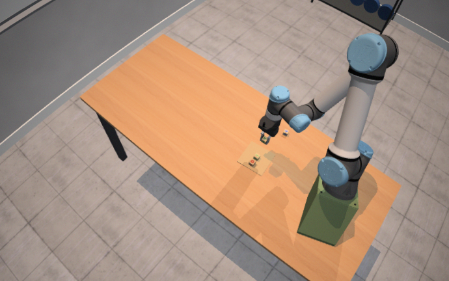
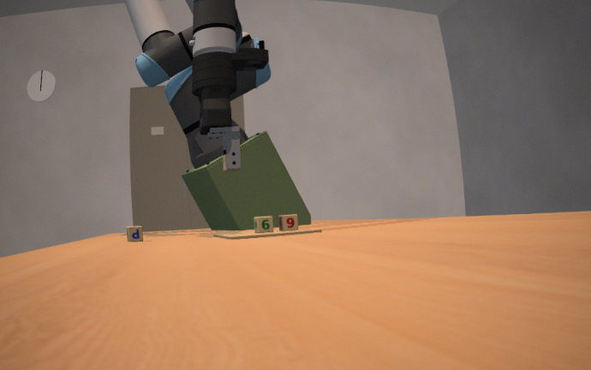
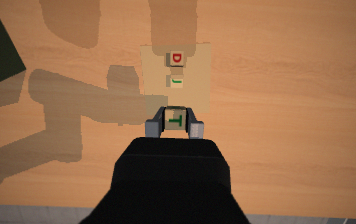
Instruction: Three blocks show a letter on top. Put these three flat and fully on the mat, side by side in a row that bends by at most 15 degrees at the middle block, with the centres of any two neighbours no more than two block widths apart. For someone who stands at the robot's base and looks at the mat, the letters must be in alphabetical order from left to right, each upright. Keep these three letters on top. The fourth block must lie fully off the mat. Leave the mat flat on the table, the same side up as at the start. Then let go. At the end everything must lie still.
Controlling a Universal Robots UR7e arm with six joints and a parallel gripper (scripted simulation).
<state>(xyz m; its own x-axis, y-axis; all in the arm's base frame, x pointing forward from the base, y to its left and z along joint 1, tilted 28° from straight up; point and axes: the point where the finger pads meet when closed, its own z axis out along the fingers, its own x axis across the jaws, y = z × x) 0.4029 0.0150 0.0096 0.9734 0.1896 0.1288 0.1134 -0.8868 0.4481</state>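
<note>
The thin tan mat lies 10 mm behind my hand, 40 mm to the left of it and 120 mm below it. The rest, counted from my hand: red D block (10 mm behind, 80 mm to the left, 110 mm below); blue-marked block (20 mm behind, 170 mm to the right, 110 mm below).
</note>
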